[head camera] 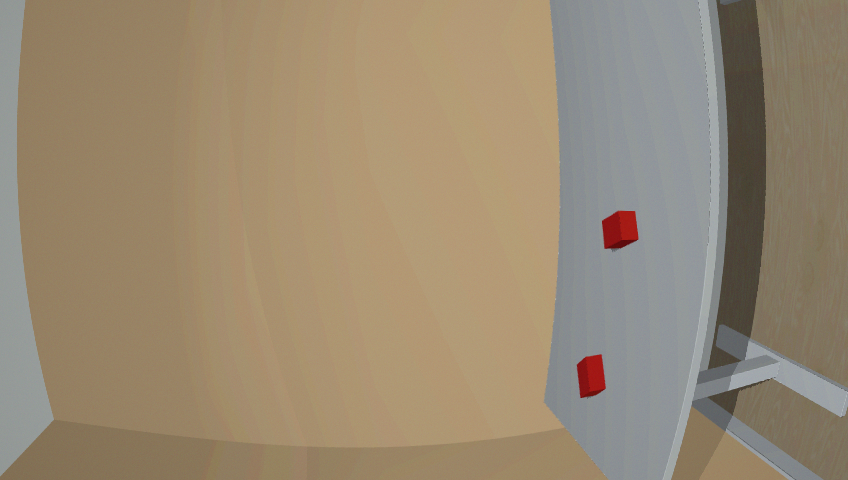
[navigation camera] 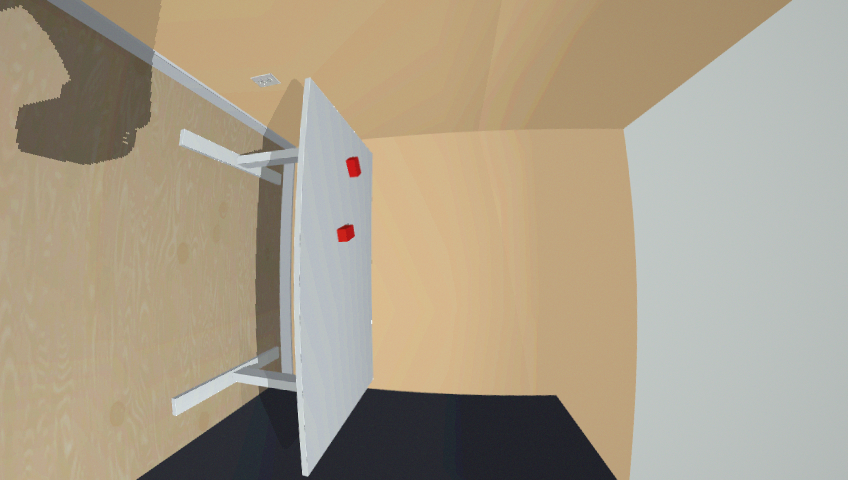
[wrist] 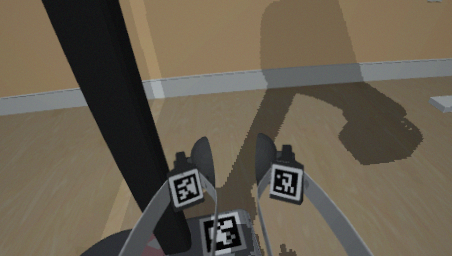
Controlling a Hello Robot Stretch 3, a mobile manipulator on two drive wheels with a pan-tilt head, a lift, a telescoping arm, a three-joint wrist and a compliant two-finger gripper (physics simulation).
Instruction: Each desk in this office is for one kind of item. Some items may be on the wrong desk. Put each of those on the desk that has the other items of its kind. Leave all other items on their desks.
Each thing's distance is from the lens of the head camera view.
grey desk (head camera: pixel 638 122): 1.19 m
